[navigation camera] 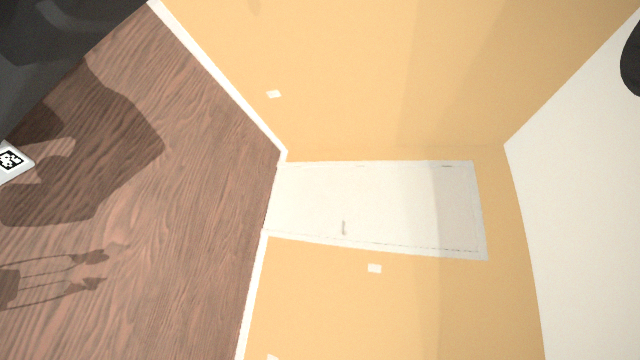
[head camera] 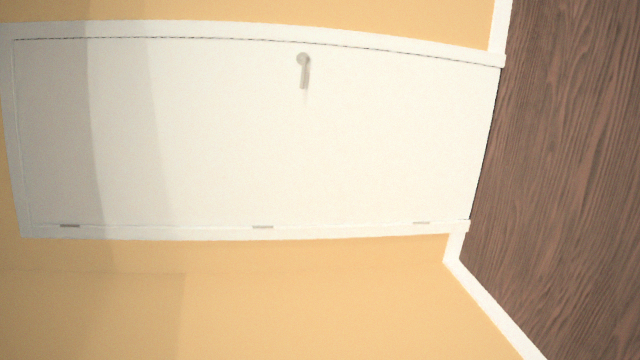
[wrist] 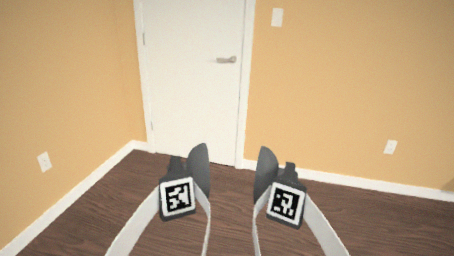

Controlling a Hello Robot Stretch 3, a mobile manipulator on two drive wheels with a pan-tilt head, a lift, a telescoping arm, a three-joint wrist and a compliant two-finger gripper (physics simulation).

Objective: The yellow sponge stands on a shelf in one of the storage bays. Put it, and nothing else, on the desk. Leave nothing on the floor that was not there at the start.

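Places are measured from the robot's base along level axes (x back, y down, z right), in centimetres.
Pixels of known places: gripper, fingertip midpoint: (wrist: 232, 164).
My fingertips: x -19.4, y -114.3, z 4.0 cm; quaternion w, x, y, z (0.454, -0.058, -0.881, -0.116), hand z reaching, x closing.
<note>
Behind a point stands the place of what it marks.
My gripper (wrist: 232, 164) @(x -19.4, y -114.3, z 4.0 cm) is open in the wrist view, its two dark fingertips apart with floor and the foot of the door showing between them. It holds no object. The yellow sponge, the storage bays and the desk do not show in the head, navigation or wrist views.
A closed white door (head camera: 300, 140) @(x -137.8, y -89.9, z -120.2 cm) (navigation camera: 370, 200) @(x -137.4, y -115.0, z -120.9 cm) (wrist: 192, 85) @(x -138.2, y -69.5, z -119.1 cm) with a lever handle stands in the yellow wall (head camera: 300, 300) @(x -94.0, y -88.5, z -169.7 cm) (navigation camera: 350, 310) @(x -178.6, y -104.5, z -31.5 cm) (wrist: 340, 85) @(x -183.2, y -81.5, z -21.1 cm). Brown wooden floor (head camera: 565, 150) @(x -98.3, y -0.1, z -84.4 cm) (navigation camera: 200, 200) @(x -73.3, y -0.1, z -58.0 cm) (wrist: 125, 200) @(x -68.3, y 0.0, z -119.7 cm) runs up to the white baseboards. A shadow of the robot lies on the floor.
</note>
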